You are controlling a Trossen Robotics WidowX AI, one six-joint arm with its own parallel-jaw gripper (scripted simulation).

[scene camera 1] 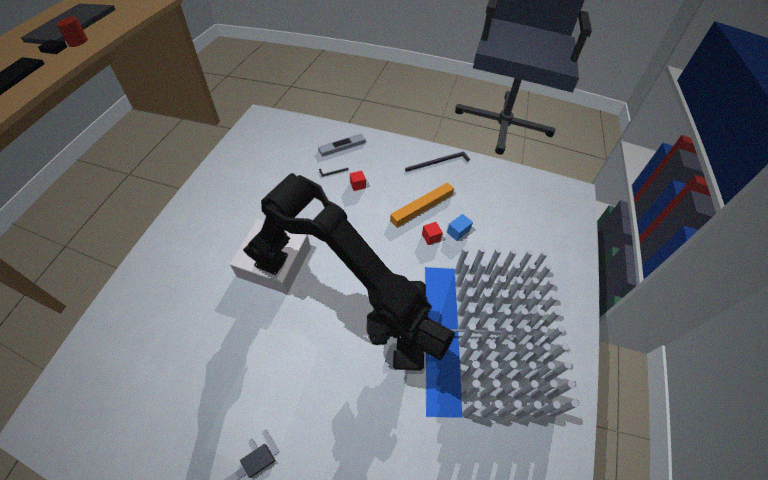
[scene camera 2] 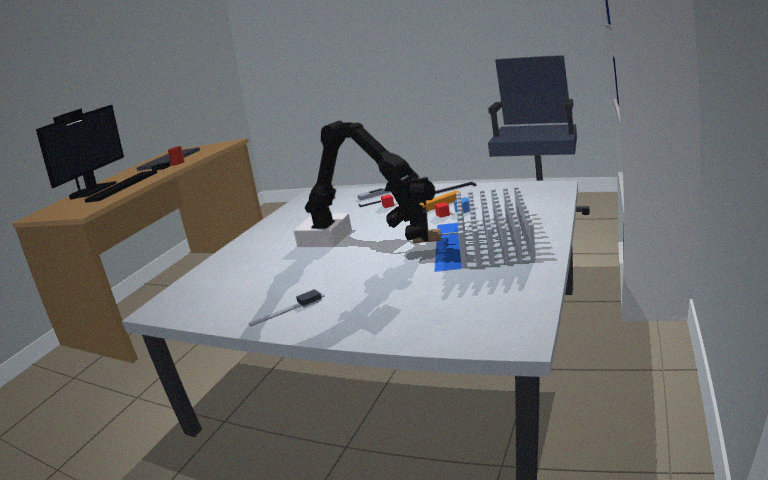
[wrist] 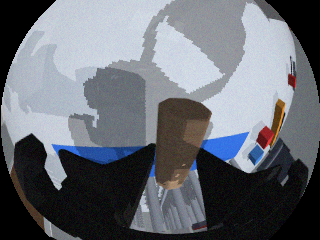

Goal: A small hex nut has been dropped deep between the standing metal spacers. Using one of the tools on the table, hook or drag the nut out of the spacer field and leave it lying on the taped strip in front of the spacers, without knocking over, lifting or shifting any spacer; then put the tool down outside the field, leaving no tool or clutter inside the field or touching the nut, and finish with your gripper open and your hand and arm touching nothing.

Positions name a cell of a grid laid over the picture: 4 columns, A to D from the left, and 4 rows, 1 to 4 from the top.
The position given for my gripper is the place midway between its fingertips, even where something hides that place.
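Note:
Scene camera 1 shows an orange bar (scene camera 1: C2), a taped strip (scene camera 1: C4) and my gripper (scene camera 1: C3). In scene camera 2, the strip (scene camera 2: C3) and my gripper (scene camera 2: C2) are visible. The wrist view likewise has my gripper (wrist: C3) and the strip (wrist: B3).

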